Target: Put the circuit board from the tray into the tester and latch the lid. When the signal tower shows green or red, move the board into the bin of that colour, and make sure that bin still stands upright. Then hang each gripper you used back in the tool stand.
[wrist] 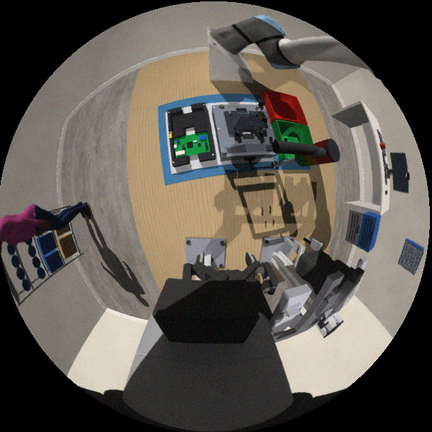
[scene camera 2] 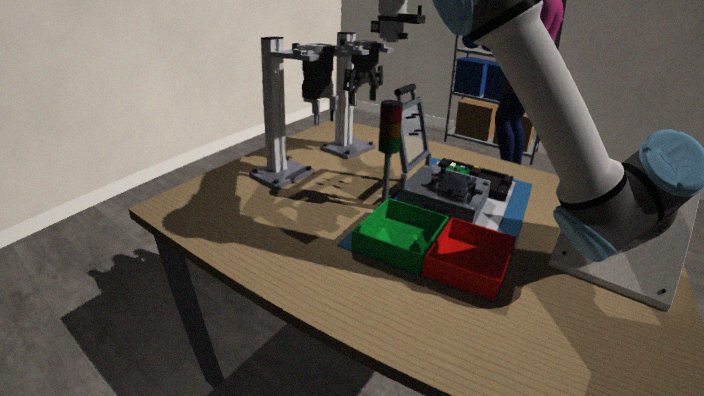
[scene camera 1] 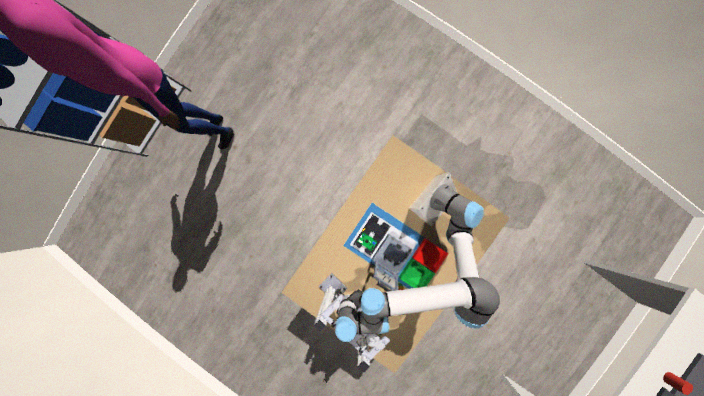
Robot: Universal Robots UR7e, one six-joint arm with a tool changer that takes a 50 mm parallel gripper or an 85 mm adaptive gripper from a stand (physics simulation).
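Where they show: arm's base, origin of the base link: (scene camera 1: 439,196).
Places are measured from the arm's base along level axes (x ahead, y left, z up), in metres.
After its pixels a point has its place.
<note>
The green circuit board (scene camera 1: 367,241) @(y -0.118, x 0.471, z -0.121 m) (scene camera 2: 457,168) @(y -0.151, x 0.481, z -0.124 m) (wrist: 190,145) lies in the black-and-white tray (wrist: 189,120). The grey tester (scene camera 2: 425,186) @(y 0.095, x 0.465, z -0.084 m) (wrist: 220,145) beside it has its lid (scene camera 2: 425,135) @(y -0.004, x 0.528, z 0.002 m) raised upright. The signal tower (scene camera 2: 390,125) @(y 0.181, x 0.521, z 0.071 m) (wrist: 300,148) shows no clearly lit lamp. The green bin (scene camera 1: 417,274) @(y 0.260, x 0.426, z -0.137 m) (scene camera 2: 387,250) @(y 0.327, x 0.416, z -0.112 m) and red bin (scene camera 1: 431,254) @(y 0.243, x 0.272, z -0.137 m) (scene camera 2: 465,280) @(y 0.308, x 0.263, z -0.117 m) stand upright. The adaptive gripper (scene camera 2: 362,95) (wrist: 226,262) hangs in the far stand, fingers apart. The parallel gripper (scene camera 2: 324,120) hangs in the near stand, fingers apart. My bare wrist flange (scene camera 2: 393,32) @(y -0.040, x 0.665, z 0.247 m) is close above the far stand, apparently not joined.
The near stand post (scene camera 2: 275,110) @(y 0.202, x 0.856, z 0.045 m) and far stand post (scene camera 2: 345,120) @(y -0.072, x 0.842, z -0.043 m) rise at the table end. A blue mat (scene camera 2: 522,200) @(y -0.124, x 0.267, z -0.142 m) (wrist: 162,145) lies under tray and tester. A person in pink (scene camera 1: 125,65) (wrist: 20,225) stands by the shelf at the room's side.
</note>
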